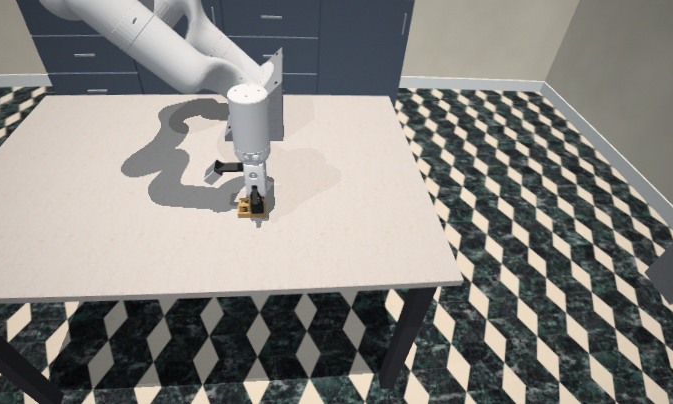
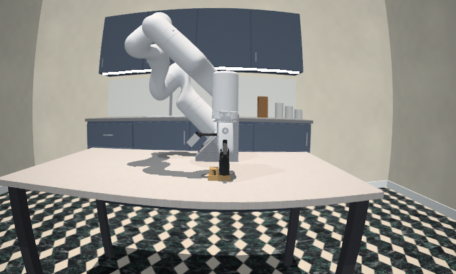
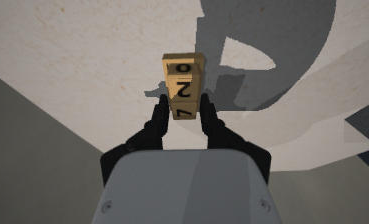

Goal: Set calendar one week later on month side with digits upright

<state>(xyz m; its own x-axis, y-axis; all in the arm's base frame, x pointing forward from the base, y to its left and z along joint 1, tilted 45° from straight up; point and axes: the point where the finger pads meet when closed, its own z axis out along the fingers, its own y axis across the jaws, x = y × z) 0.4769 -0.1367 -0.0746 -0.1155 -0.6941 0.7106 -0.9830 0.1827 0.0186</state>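
The wooden tray lies 20 mm to the right of my hand and 30 mm below it.
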